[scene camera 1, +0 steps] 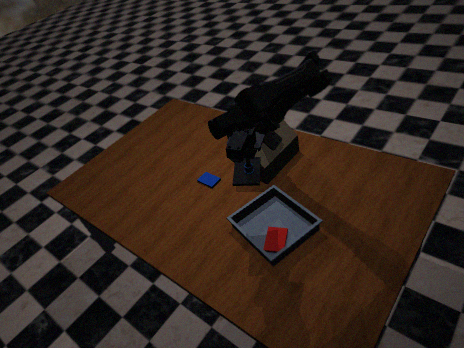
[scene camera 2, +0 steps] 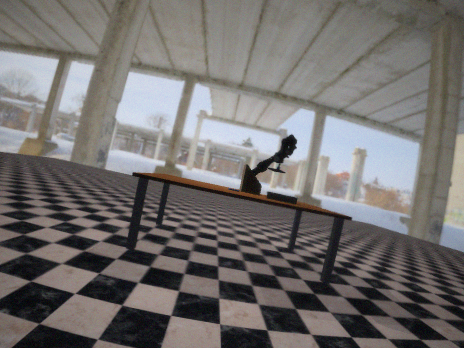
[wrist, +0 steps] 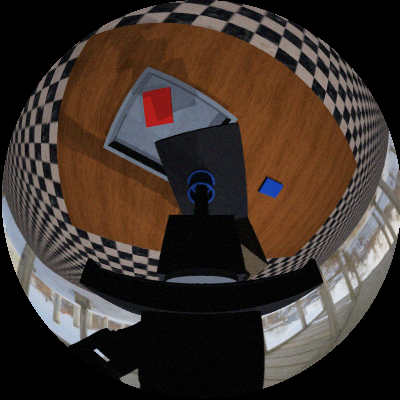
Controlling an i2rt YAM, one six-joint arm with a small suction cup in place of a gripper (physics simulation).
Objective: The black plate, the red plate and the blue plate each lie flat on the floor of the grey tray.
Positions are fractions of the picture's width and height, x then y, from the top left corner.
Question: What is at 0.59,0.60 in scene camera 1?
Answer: A grey tray.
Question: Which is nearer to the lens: the black plate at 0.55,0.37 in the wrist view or the red plate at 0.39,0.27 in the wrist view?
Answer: The black plate.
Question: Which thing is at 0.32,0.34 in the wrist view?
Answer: A grey tray.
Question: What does the red plate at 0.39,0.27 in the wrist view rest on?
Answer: A grey tray.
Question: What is my suction cup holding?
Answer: A black plate.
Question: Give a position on my suction cup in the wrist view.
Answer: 0.50,0.44
